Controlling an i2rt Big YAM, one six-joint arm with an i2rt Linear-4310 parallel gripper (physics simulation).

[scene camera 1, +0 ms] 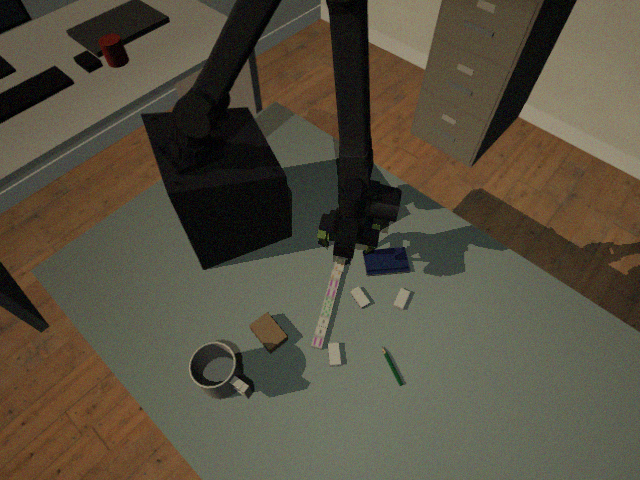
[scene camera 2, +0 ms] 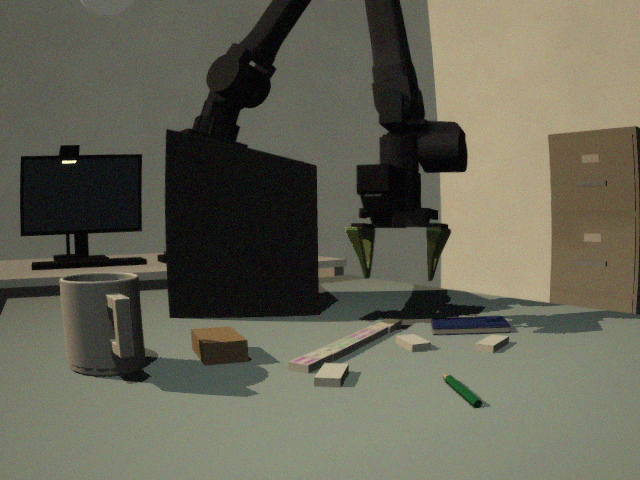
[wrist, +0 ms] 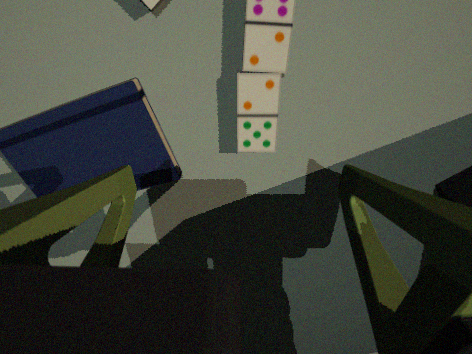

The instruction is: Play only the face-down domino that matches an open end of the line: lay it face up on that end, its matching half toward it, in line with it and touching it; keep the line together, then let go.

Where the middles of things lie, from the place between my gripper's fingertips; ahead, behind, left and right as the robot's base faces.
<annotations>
Now: the dark blue notebook (scene camera 2: 496, 324) 7 cm ahead of my hand, 8 cm to the left of it and 7 cm below it. From my hand the other things lie so: brown block (scene camera 2: 221, 345) (1 cm ahead, 27 cm to the right, 6 cm below).
</annotations>
